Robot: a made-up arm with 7 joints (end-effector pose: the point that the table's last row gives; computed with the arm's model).
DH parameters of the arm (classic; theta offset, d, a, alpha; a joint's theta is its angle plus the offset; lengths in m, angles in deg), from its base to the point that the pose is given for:
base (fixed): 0 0 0 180
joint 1: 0 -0.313 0 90
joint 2: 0 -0.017 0 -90
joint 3: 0 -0.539 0 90
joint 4: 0 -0.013 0 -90
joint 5: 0 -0.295 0 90
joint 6: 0 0 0 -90
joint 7: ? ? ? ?
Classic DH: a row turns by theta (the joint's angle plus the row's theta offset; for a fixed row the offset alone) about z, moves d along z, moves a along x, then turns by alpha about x.
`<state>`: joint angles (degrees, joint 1 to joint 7).
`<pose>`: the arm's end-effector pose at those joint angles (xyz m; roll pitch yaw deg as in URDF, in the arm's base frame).
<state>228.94 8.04 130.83 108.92 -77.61 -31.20 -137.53</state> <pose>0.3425 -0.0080 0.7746 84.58 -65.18 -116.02</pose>
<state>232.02 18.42 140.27 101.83 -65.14 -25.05 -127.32</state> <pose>0.2780 0.0069 0.8712 165.92 -72.54 160.64</pose>
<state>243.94 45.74 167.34 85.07 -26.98 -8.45 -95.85</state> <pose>0.0120 0.1684 1.0052 -149.21 -11.57 60.61</pose>
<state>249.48 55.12 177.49 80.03 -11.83 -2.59 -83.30</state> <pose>-0.0779 0.2663 0.9888 -157.56 -0.38 26.49</pose>
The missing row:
joint 7: 0 -0.108 0 0
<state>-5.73 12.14 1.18 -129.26 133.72 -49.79 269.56</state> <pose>-0.2387 0.0124 0.7242 -103.19 -40.69 -110.87</pose>
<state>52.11 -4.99 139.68 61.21 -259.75 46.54 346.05</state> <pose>-0.3435 0.1917 1.0132 114.15 26.33 37.06</pose>
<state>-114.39 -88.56 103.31 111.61 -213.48 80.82 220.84</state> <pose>0.4974 -0.3346 0.1815 -39.37 37.17 84.25</pose>
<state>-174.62 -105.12 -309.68 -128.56 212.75 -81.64 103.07</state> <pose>0.3200 -0.1988 -0.0323 6.81 -19.92 -48.54</pose>
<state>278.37 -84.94 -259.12 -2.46 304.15 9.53 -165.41</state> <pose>-0.1262 -0.9281 0.3991 103.99 28.81 -177.10</pose>
